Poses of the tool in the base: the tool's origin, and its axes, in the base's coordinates. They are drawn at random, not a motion.
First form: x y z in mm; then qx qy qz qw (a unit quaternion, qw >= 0).
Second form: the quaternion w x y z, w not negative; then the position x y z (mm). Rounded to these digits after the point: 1 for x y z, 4 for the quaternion.
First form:
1: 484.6 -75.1 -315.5 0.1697 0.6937 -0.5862 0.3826
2: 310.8 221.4 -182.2 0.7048 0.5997 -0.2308 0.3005
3: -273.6 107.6 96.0 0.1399 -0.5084 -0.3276 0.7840
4: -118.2 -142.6 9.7 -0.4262 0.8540 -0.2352 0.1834
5: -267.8 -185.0 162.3 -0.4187 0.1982 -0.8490 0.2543
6: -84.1 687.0 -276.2 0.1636 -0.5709 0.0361 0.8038
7: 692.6 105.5 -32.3 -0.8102 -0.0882 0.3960 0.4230
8: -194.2 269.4 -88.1 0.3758 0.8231 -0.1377 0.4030
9: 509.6 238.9 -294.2 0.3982 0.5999 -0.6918 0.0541
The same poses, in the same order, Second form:
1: 0.3826 0.1697 0.6937 -0.5862 484.6 -75.1 -315.5
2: 0.3005 0.7048 0.5997 -0.2308 310.8 221.4 -182.2
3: 0.7840 0.1399 -0.5084 -0.3276 -273.6 107.6 96.0
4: 0.1834 -0.4262 0.8540 -0.2352 -118.2 -142.6 9.7
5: 0.2543 -0.4187 0.1982 -0.8490 -267.8 -185.0 162.3
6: 0.8038 0.1636 -0.5709 0.0361 -84.1 687.0 -276.2
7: 0.4230 -0.8102 -0.0882 0.3960 692.6 105.5 -32.3
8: 0.4030 0.3758 0.8231 -0.1377 -194.2 269.4 -88.1
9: 0.0541 0.3982 0.5999 -0.6918 509.6 238.9 -294.2
